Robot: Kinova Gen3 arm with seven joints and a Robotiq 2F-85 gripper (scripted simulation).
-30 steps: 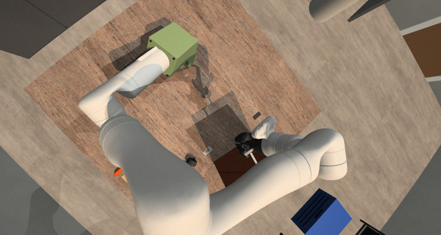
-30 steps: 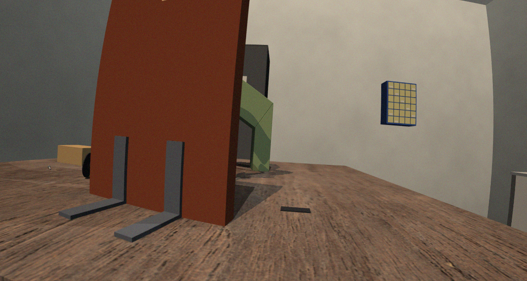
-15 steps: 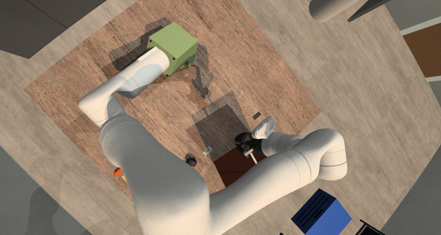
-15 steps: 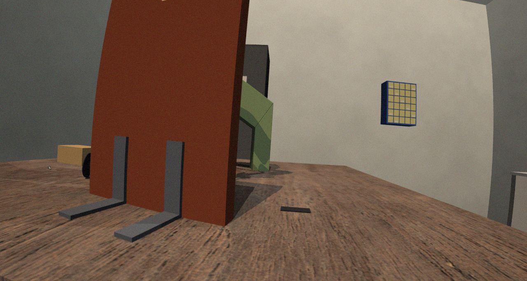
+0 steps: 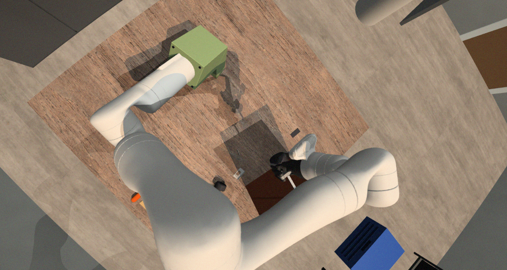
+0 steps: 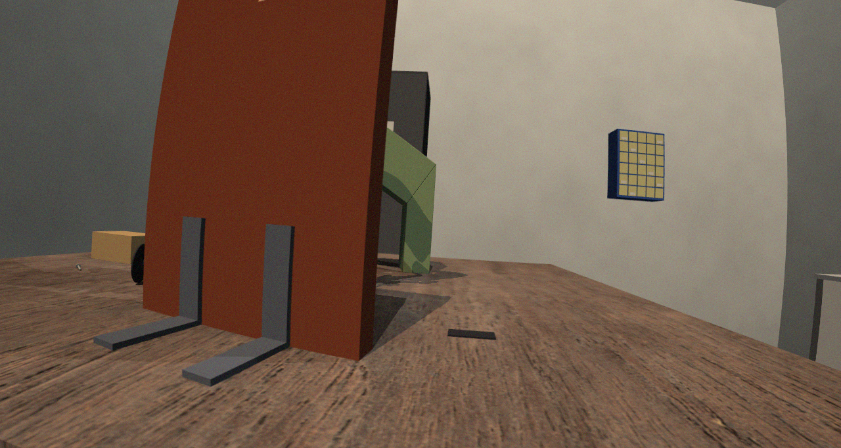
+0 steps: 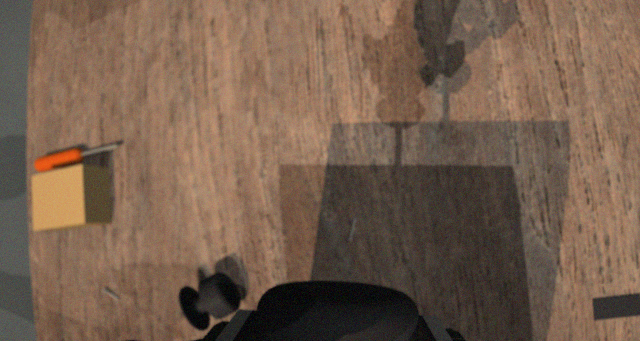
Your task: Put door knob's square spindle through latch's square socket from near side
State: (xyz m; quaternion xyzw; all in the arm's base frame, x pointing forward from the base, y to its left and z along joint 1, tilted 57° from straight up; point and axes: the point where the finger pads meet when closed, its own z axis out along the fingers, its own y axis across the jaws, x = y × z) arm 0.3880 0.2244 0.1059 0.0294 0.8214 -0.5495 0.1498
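The latch socket is 16 cm ahead of my hand, 3 cm to the right of it and 1 cm below it. The rest, counted from my hand: tan box (13 cm behind, 54 cm to the right, 39 cm below); then dark flat strip (9 cm ahead, 22 cm to the left, 42 cm below).
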